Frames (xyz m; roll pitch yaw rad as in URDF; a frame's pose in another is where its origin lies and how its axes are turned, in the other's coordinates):
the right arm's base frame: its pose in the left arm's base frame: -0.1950 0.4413 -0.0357 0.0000 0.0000 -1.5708
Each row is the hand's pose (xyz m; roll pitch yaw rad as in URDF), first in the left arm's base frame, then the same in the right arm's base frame.
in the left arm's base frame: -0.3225 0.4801 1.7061 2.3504 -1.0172 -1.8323
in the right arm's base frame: -0.0388 -0.1275 1.7418 2.3504 -1.0172 -0.2615
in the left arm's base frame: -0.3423 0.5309 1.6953 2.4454 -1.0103 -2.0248
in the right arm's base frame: -0.0896 -0.1473 1.7310 2.4454 -1.0103 -0.4540
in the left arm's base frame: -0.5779 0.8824 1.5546 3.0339 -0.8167 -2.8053
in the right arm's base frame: -0.4411 -0.3829 1.5903 3.0339 -0.8167 -1.2345
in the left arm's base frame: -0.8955 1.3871 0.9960 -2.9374 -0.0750 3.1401
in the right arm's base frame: -0.9458 -0.7005 1.0317 -2.9374 -0.0750 -1.5723
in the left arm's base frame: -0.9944 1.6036 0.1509 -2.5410 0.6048 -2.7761
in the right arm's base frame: -1.1623 -0.7994 0.1866 -2.5410 0.6048 -1.2053
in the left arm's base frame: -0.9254 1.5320 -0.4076 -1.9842 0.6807 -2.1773
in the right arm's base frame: -1.0907 -0.7304 -0.3719 -1.9842 0.6807 -0.6065
